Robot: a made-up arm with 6 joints. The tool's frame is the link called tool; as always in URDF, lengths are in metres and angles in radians. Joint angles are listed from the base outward. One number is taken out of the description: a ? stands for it. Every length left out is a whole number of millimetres.
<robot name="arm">
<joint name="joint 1" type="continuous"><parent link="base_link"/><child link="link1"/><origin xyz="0.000 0.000 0.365"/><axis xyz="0 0 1"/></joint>
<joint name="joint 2" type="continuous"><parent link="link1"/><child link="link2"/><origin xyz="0.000 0.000 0.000"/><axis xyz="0 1 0"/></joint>
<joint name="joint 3" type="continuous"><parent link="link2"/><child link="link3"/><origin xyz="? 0.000 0.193"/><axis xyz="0 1 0"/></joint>
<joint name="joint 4" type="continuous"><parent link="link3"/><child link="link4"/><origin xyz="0.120 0.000 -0.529"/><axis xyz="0 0 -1"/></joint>
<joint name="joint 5" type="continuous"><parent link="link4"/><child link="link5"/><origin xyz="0.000 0.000 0.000"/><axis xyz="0 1 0"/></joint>
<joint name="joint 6" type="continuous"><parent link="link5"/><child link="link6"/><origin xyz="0.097 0.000 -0.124"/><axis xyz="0 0 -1"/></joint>
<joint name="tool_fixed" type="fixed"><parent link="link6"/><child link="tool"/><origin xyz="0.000 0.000 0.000" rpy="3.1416 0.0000 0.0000"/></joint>
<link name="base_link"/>
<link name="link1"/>
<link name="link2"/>
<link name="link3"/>
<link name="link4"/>
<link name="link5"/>
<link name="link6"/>
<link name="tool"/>
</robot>
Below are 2 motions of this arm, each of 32 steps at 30 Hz.
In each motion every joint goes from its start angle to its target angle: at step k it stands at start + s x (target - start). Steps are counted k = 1, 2, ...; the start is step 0. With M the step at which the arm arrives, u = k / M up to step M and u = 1 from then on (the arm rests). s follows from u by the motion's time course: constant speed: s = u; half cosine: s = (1 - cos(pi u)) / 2; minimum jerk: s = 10 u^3 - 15 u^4 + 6 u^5.
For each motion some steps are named. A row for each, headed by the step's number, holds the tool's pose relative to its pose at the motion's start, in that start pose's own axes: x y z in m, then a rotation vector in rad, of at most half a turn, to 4 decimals.
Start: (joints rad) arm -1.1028 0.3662 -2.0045 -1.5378 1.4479 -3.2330
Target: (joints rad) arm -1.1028 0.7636 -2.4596 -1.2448 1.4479 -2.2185
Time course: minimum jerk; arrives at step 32
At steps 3, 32:
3: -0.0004 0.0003 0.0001 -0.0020 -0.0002 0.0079
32: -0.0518 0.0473 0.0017 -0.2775 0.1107 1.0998

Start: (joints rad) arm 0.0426 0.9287 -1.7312 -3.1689 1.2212 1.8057
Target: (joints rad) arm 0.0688 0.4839 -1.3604 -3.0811 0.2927 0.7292
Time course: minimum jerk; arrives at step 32
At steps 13, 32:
13: 0.0059 0.0041 -0.0228 0.2803 -0.0337 -0.3348
32: 0.0317 0.0413 -0.1020 0.8593 0.2317 -0.9407

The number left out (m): 0.036
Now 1 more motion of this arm.
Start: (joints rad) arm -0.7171 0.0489 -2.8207 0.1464 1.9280 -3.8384
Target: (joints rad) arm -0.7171 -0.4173 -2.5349 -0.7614 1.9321 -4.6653
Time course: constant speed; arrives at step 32
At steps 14, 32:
14: 0.0617 -0.0081 -0.0857 0.2966 0.2356 -0.2144
32: 0.1558 0.0117 -0.2123 0.5244 0.6647 -0.4062

